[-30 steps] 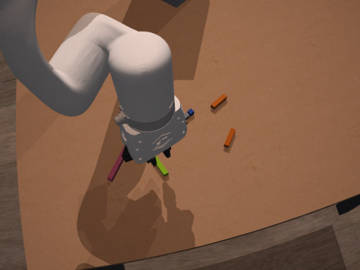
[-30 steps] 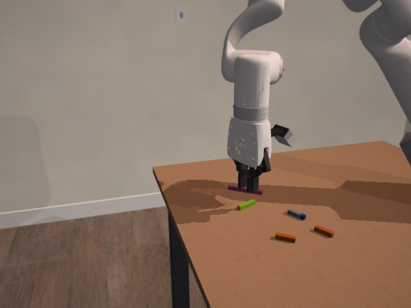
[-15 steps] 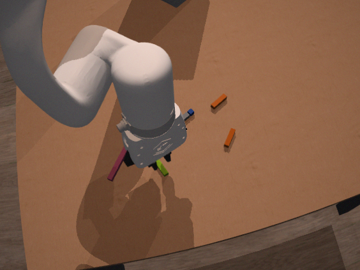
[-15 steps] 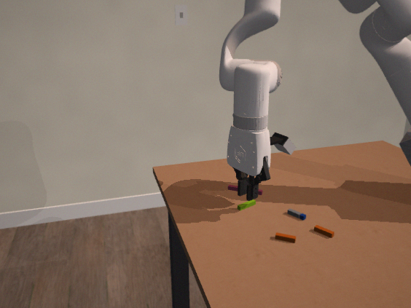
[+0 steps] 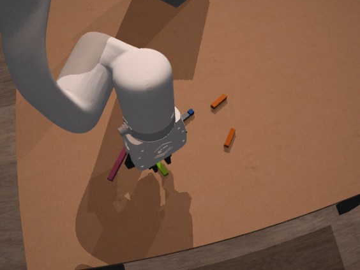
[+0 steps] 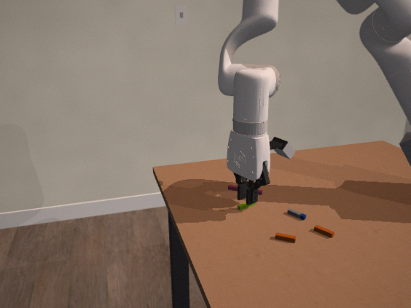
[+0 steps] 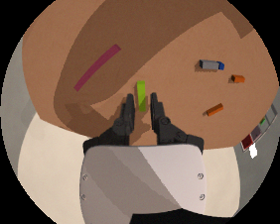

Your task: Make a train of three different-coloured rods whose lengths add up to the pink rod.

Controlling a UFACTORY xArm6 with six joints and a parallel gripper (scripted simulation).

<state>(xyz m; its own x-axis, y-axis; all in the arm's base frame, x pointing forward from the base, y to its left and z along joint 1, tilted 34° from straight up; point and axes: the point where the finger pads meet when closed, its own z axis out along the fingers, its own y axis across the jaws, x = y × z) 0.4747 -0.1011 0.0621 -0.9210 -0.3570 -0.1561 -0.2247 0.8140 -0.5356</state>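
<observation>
My gripper is now 30 mm above the lime rod. Round my hand: grey rod: 80 mm behind, 80 mm to the left, 30 mm below; pink rod: 30 mm behind, 70 mm to the right, 30 mm below; blue rod: 90 mm behind, 100 mm to the left, 30 mm below.
</observation>
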